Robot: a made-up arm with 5 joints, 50 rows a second.
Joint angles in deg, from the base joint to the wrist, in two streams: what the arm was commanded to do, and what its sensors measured. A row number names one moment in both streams.
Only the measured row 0 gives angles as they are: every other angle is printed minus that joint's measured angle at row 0.
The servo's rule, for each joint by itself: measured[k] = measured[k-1] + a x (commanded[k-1-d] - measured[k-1]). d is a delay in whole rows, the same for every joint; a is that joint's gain. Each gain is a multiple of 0.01, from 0.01 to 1. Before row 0 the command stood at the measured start. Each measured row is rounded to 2 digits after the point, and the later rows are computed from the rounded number. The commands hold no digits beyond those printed.
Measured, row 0: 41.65, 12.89, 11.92, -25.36, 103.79
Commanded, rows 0 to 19: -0.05, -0.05, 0.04, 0.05, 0.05; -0.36, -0.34, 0.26, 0.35, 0.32; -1.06, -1.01, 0.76, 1.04, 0.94; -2.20, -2.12, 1.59, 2.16, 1.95; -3.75, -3.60, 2.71, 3.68, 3.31; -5.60, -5.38, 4.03, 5.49, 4.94; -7.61, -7.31, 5.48, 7.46, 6.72; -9.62, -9.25, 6.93, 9.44, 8.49; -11.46, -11.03, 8.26, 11.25, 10.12; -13.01, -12.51, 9.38, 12.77, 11.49; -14.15, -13.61, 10.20, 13.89, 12.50; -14.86, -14.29, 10.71, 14.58, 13.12; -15.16, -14.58, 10.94, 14.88, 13.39; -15.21, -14.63, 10.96, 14.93, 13.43; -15.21, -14.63, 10.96, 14.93, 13.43; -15.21, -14.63, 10.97, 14.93, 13.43; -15.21, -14.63, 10.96, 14.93, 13.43; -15.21, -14.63, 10.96, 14.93, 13.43; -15.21, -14.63, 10.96, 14.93, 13.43; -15.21, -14.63, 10.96, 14.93, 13.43
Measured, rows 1 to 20: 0.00, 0.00, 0.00, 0.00, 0.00; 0.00, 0.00, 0.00, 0.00, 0.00; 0.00, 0.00, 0.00, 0.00, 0.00; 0.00, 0.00, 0.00, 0.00, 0.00; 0.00, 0.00, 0.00, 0.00, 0.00; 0.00, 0.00, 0.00, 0.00, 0.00; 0.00, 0.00, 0.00, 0.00, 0.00; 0.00, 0.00, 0.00, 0.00, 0.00; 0.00, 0.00, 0.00, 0.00, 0.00; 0.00, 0.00, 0.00, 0.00, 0.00; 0.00, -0.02, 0.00, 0.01, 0.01; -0.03, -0.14, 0.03, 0.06, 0.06; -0.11, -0.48, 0.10, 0.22, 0.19; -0.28, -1.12, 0.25, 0.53, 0.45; -0.56, -2.09, 0.50, 1.03, 0.88; -0.96, -3.37, 0.85, 1.74, 1.49; -1.49, -4.91, 1.31, 2.66, 2.27; -2.14, -6.60, 1.87, 3.74, 3.20; -2.89, -8.33, 2.51, 4.94, 4.24; -3.70, -9.96, 3.20, 6.19, 5.33
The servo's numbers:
d 10
a 0.08 0.39 0.10 0.16 0.15

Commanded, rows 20 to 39: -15.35, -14.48, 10.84, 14.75, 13.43; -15.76, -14.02, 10.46, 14.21, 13.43; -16.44, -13.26, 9.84, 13.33, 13.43; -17.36, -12.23, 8.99, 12.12, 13.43; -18.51, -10.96, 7.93, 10.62, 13.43; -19.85, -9.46, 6.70, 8.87, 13.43; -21.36, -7.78, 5.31, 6.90, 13.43; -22.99, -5.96, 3.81, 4.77, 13.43; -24.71, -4.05, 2.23, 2.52, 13.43; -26.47, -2.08, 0.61, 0.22, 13.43; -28.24, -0.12, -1.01, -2.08, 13.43; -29.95, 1.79, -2.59, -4.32, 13.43; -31.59, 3.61, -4.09, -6.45, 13.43; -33.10, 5.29, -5.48, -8.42, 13.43; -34.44, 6.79, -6.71, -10.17, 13.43; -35.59, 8.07, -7.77, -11.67, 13.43; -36.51, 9.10, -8.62, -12.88, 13.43; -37.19, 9.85, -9.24, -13.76, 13.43; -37.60, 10.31, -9.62, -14.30, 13.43; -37.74, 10.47, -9.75, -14.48, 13.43
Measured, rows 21 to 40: -4.54, -11.38, 3.90, 7.42, 6.41; -5.37, -12.51, 4.58, 8.57, 7.42; -6.15, -13.32, 5.22, 9.58, 8.32; -6.87, -13.83, 5.79, 10.44, 9.09; -7.54, -14.14, 6.31, 11.16, 9.74; -8.15, -14.33, 6.78, 11.76, 10.29; -8.71, -14.45, 7.20, 12.27, 10.76; -9.23, -14.52, 7.58, 12.70, 11.16; -9.71, -14.56, 7.92, 13.06, 11.50; -10.15, -14.59, 8.22, 13.36, 11.79; -10.57, -14.55, 8.48, 13.58, 12.04; -10.99, -14.34, 8.68, 13.68, 12.25; -11.43, -13.92, 8.80, 13.62, 12.43; -11.90, -13.26, 8.82, 13.38, 12.58; -12.43, -12.36, 8.73, 12.94, 12.71; -13.02, -11.23, 8.53, 12.29, 12.82; -13.69, -9.88, 8.21, 11.43, 12.91; -14.43, -8.35, 7.77, 10.36, 12.99; -15.25, -6.67, 7.22, 9.11, 13.06; -16.15, -4.88, 6.56, 7.69, 13.12
